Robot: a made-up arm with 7 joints.
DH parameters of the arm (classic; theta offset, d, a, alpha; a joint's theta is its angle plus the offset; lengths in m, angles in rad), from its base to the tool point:
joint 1: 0 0.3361 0 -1.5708
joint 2: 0 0 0 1.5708
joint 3: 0 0.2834 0.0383 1.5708
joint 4: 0 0 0.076 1.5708
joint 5: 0 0.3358 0 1.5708
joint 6: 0 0 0.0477 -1.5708
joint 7: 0 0.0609 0 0
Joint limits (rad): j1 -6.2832..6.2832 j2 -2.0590..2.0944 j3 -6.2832..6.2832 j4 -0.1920..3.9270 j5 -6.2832..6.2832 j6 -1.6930..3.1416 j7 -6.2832..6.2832
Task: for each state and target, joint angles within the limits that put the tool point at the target. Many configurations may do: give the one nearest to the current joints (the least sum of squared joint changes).
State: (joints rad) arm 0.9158 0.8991 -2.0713 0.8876 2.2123 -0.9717 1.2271
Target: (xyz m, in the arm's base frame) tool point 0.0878 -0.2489 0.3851
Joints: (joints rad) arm 0.7531 0.4090 -1.8068 0.5933 2.2614 -0.6164 1.2271
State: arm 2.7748 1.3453 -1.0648 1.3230 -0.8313 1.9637 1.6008
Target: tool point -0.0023 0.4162 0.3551
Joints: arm 2.7055 1.2294 -1.3121 1.1843 -0.8355 2.0168 1.6008
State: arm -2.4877 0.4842 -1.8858 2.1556 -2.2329 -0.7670 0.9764
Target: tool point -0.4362 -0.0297 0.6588
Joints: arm -2.1632 0.6777 -1.7216 1.9170 -2.2830 -0.9768 0.9764
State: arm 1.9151 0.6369 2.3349 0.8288 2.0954 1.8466 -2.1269
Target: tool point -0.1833 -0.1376 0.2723
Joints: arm 1.5799 0.0587 1.9634 0.2040 2.1135 1.5506 -2.1269
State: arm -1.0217 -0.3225 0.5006 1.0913 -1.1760 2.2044 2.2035
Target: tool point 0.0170 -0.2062 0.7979
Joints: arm -1.2541 -0.4701 0.0678 1.5164 -1.3069 2.1342 2.2035
